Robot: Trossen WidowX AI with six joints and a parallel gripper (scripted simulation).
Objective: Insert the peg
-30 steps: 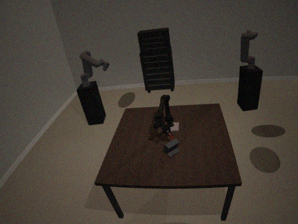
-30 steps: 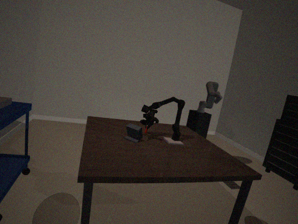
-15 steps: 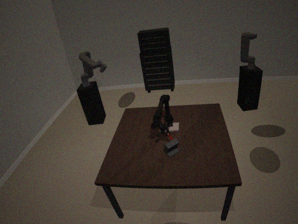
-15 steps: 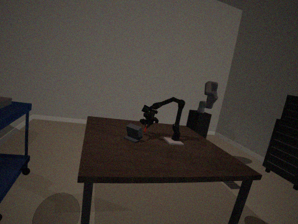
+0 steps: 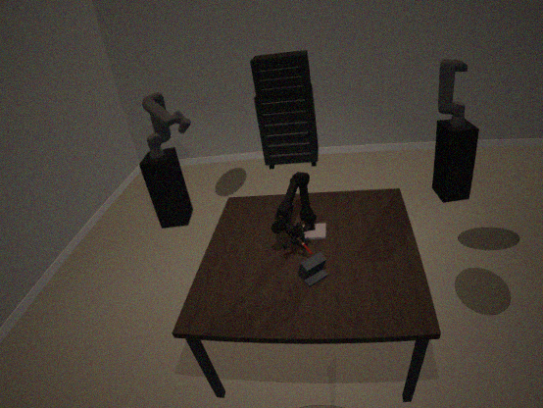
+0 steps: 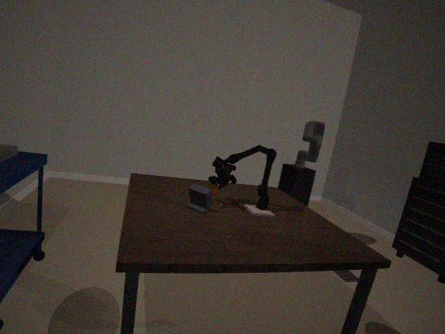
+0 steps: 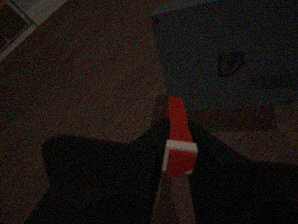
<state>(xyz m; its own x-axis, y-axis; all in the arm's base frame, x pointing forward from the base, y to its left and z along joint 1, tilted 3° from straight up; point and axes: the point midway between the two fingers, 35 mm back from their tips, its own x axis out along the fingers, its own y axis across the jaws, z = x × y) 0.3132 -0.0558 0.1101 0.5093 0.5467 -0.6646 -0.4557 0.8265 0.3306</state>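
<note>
The grey sloped panel block is 100 mm ahead of my gripper tip, 40 mm below it and 10 mm to the left of it. Round my gripper tip: red peg 10 mm to the right, 10 mm behind, 10 mm above.
</note>
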